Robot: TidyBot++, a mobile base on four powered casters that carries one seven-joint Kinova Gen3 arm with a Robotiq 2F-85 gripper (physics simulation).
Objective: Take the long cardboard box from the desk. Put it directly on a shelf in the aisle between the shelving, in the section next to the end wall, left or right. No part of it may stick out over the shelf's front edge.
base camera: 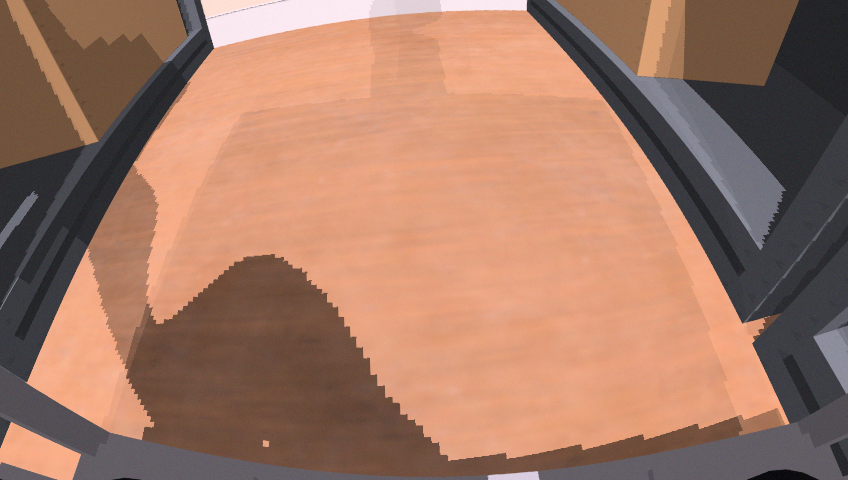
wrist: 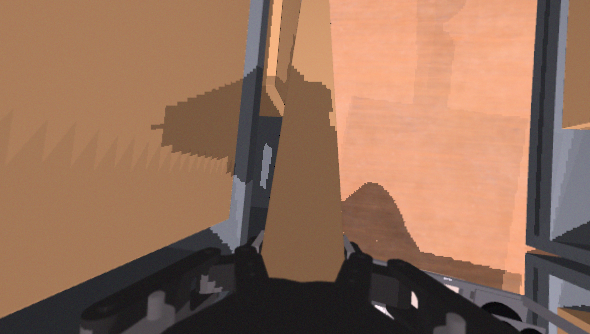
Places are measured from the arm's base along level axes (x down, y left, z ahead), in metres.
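Where they show: gripper, between the fingertips: (wrist: 302,245).
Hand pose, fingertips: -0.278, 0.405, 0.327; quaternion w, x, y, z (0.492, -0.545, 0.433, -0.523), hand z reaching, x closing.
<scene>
After its pixels a point has its place, as x, y, z.
The long cardboard box (wrist: 307,175) @(-0.286, 0.411, 0.381) is between the fingers of my gripper (wrist: 302,245) @(-0.278, 0.405, 0.327) in the wrist view. The gripper is shut on its near end, and the box points away toward the top of the view. It hangs over the left side of the aisle, beside the left shelving (wrist: 240,200) (base camera: 136,95), and covers part of it. Its far end is cut off by the top edge of the view. The right shelving (base camera: 648,148) @(0.383, -0.287, 0.569) (wrist: 537,150) @(0.367, -0.283, 0.608) runs along the other side. The end wall (base camera: 309,20) @(0.378, 0.320, 1.142) shows at the top of the base camera view. Box and gripper do not show there.
A large cardboard box (wrist: 110,200) @(-0.322, 0.530, 0.342) fills the left of the wrist view. Other cardboard boxes stand on the left shelf (base camera: 35,107) @(0.229, 0.641, 0.573) and the right shelf (base camera: 726,41) @(0.244, -0.456, 0.689). The wooden floor (base camera: 446,237) @(0.396, 0.003, 0.422) lies between the shelving, with the arm's shadow at the left front.
</scene>
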